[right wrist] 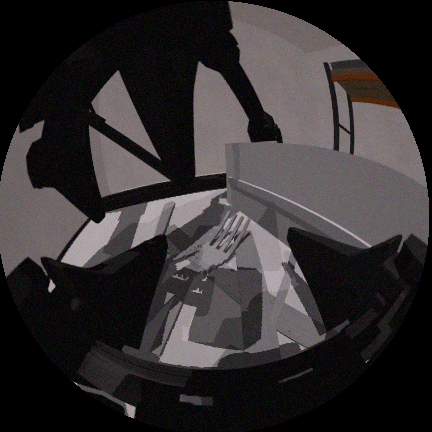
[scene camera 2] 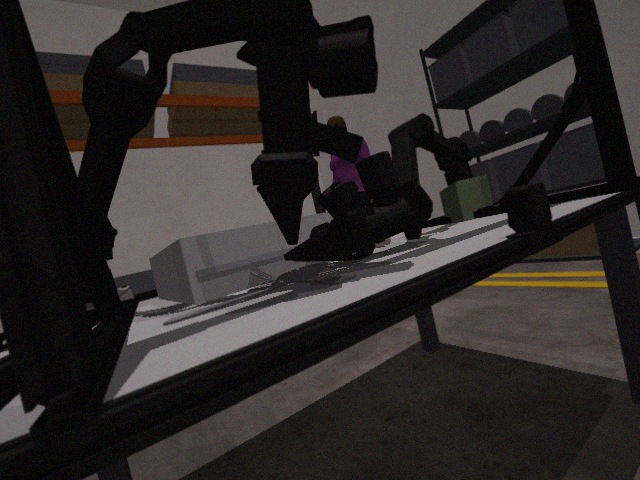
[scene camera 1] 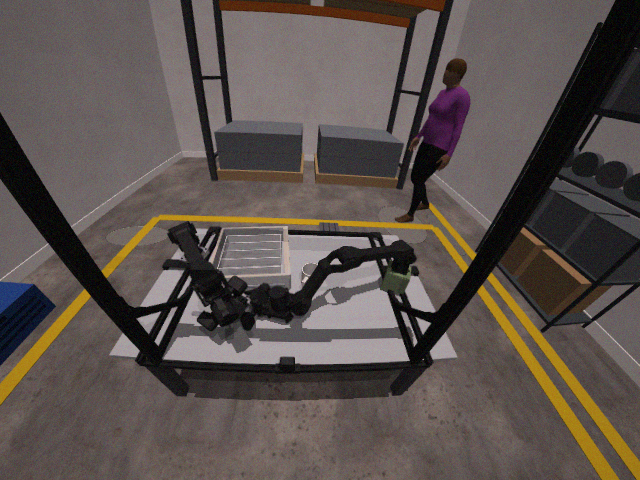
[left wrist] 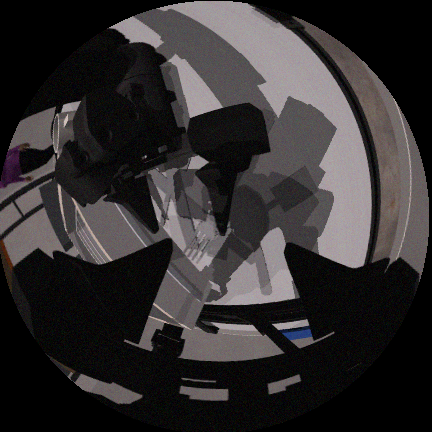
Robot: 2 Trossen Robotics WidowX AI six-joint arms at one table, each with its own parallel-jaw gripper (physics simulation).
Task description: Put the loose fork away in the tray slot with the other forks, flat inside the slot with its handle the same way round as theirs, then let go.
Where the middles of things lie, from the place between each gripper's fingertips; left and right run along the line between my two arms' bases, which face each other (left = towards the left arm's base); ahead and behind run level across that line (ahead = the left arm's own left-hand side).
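The cutlery tray (scene camera 1: 263,255) is 30 mm below my left hand, and it sits 300 mm ahead of that hand and 20 mm to the left of it.
As for my right hand, the tray is 20 mm to the left of it and 240 mm ahead of it.
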